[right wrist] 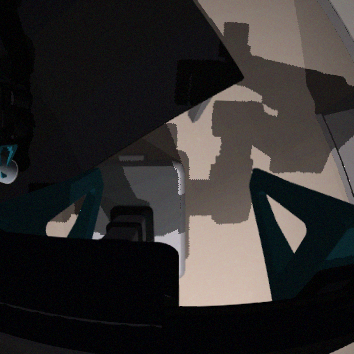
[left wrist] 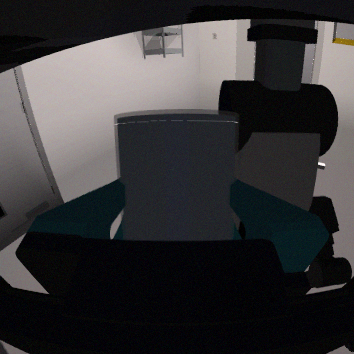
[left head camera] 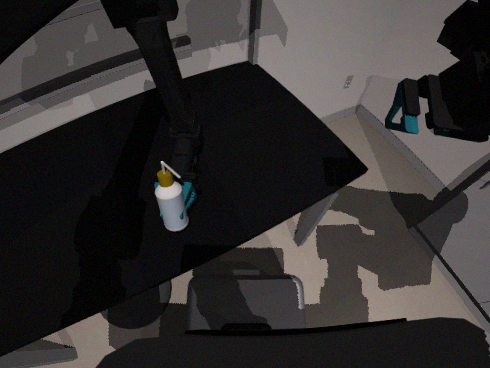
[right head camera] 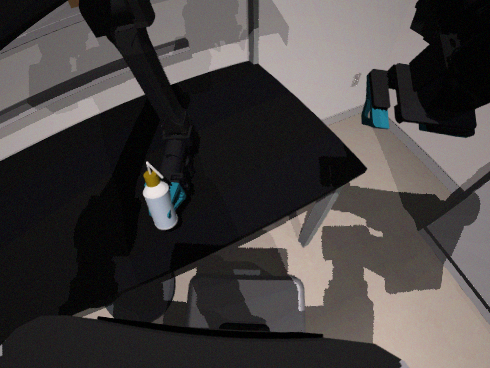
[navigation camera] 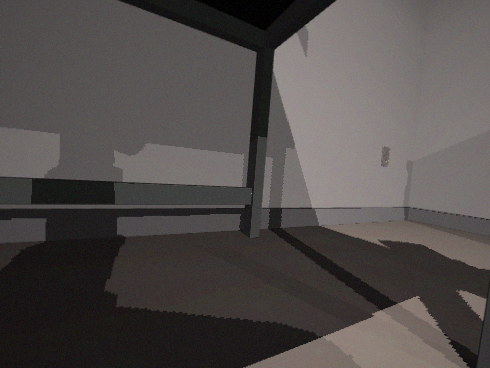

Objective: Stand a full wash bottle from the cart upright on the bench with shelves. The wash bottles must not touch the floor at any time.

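Places are measured from the left arm's base along level axes (x ahead, y left, z up), in metres.
Pixels of known places: left gripper, fingertip midpoint: (left wrist: 176, 175) (left head camera: 171, 218) (right head camera: 159, 217); right gripper, fingertip midpoint: (right wrist: 175, 175) (left head camera: 411, 127) (right head camera: 392, 122).
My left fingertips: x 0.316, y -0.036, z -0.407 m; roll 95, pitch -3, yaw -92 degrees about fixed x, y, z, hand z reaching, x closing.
Note:
Behind a point stands the place of what it marks.
A white wash bottle (left head camera: 173, 212) @[x 0.318, y -0.046, z -0.380 m] (right head camera: 161, 210) @[x 0.320, y -0.049, z -0.378 m] (left wrist: 177, 155) @[x 0.359, y -0.039, z -0.441 m] (right wrist: 9, 173) @[x 0.323, y -0.064, z -0.420 m] with a yellow cap and white spout is about upright over the black table top (left head camera: 260, 130) @[x 0.694, y -0.256, z -0.504 m] (right head camera: 260, 130) @[x 0.694, y -0.269, z -0.504 m] (right wrist: 110, 65) @[x 0.577, y -0.292, z -0.504 m]. My left gripper (left head camera: 172, 200) (right head camera: 161, 201) (left wrist: 176, 175) @[x 0.316, y -0.036, z -0.407 m] is shut on the bottle's body, teal fingers on both sides. Whether the bottle's base touches the top cannot be told. My right gripper (left head camera: 425, 127) @[x 0.345, y -0.452, z -0.134 m] (right head camera: 401, 122) @[x 0.345, y -0.452, z -0.134 m] (right wrist: 175, 175) @[x 0.345, y -0.452, z -0.134 m] is open and empty, off to the right beyond the table's right corner. The cart does not show in the head views.
A table leg (left head camera: 311, 222) @[x 0.551, y -0.532, z -0.943 m] (right head camera: 316, 220) @[x 0.547, y -0.535, z -0.904 m] (navigation camera: 260, 185) @[x 1.105, y -0.244, z -1.074 m] stands under the right end. A grey rounded base (left head camera: 250, 300) @[x 0.205, y -0.243, z -1.006 m] (right head camera: 250, 300) @[x 0.206, y -0.246, z -1.007 m] is below the front edge. Walls are behind and right, with a socket (left head camera: 348, 82) @[x 1.664, y -1.011, z -0.868 m] (navigation camera: 385, 156) @[x 1.658, y -1.005, z -0.867 m]. A low crossbar (navigation camera: 175, 195) @[x 0.967, y 0.015, z -1.118 m] joins the leg.

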